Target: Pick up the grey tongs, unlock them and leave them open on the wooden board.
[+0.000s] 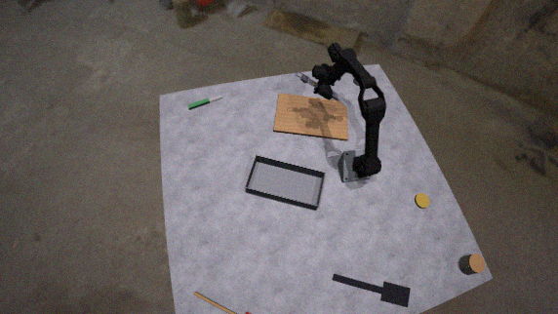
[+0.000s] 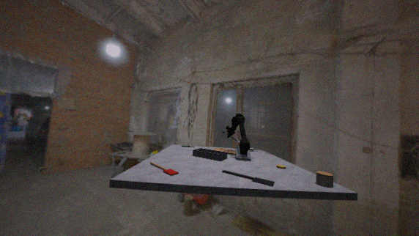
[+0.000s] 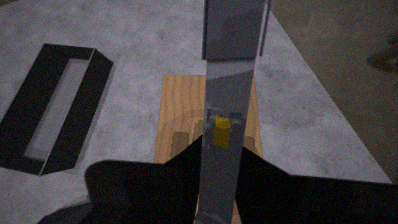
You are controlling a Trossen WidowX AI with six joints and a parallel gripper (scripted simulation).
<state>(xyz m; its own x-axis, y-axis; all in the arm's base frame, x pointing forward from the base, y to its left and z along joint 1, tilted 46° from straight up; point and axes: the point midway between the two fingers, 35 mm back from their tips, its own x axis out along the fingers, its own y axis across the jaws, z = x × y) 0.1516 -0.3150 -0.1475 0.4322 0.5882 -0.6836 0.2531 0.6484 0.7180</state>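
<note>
My gripper tip is 5 cm below the yellow lock piece. From my gripper tip the other things lie so: wooden board: 16 cm below, 1 cm to the left, 1 cm behind; then roasting tin: 37 cm to the left, 16 cm ahead, 14 cm below; then white cap: 33 cm behind, 22 cm to the right, 15 cm below.
</note>
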